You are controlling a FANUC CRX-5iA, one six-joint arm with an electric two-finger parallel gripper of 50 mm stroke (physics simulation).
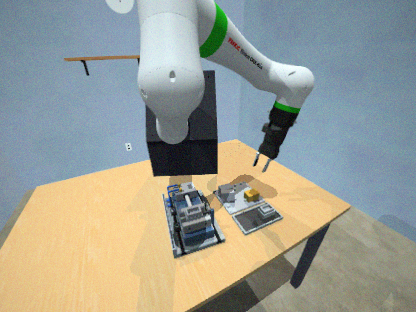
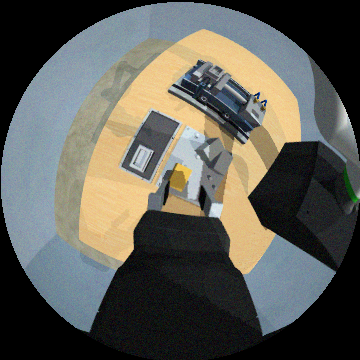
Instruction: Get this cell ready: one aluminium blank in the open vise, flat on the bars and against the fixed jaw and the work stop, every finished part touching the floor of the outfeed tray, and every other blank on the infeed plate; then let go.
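Places are measured from the arm's base along level axes (x ahead, y right, z down), in metres.
Where they show: gripper, between the fingertips: [image 1: 258, 168] [image 2: 183, 189].
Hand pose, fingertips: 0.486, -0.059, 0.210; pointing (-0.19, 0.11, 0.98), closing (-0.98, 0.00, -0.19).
Note:
Things, the pixels of their top centre, and the offset from my fingertips, as dx, dy, dz. Level surfaces: height alone.
- infeed plate, centre of its top: [image 2: 197, 168] [image 1: 238, 195] -0.071, +0.034, +0.171
- yellow block, centre of its top: [image 2: 179, 177] [image 1: 251, 192] -0.016, +0.005, +0.135
- light grey pocketed part, centre of its top: [image 2: 139, 157] [image 1: 267, 207] +0.084, +0.040, +0.138
- vise, centre of its top: [image 2: 234, 85] [image 1: 188, 201] -0.124, +0.289, +0.080
- pocketed grey part, centre of its top: [image 2: 216, 69] [image 1: 193, 210] -0.062, +0.312, +0.064
- wooden table, height of its surface: dz +0.179
My gripper [image 1: 260, 167] [image 2: 183, 189] is open and empty, high above the back right side of the infeed plate [image 1: 242, 204] [image 2: 185, 146]. On the plate stand a yellow block [image 1: 251, 195] [image 2: 180, 177] and grey aluminium stock [image 1: 227, 193] [image 2: 218, 161]; I cannot tell whether that is one blank or two. The outfeed tray [image 1: 245, 221] [image 2: 157, 131] holds a light grey pocketed part [image 1: 267, 212] [image 2: 142, 157] near one end. The vise [image 1: 199, 233] [image 2: 235, 99] has a pocketed grey part [image 2: 216, 71] at its jaws; its seating is too small to tell.
A black pedestal [image 1: 184, 157] [image 2: 292, 185] stands at the back of the wooden table [image 1: 100, 220] [image 2: 107, 200]. Blue hoses [image 1: 172, 189] [image 2: 260, 99] rise at the vise's rear end. A wall shelf [image 1: 100, 58] hangs at the back left.

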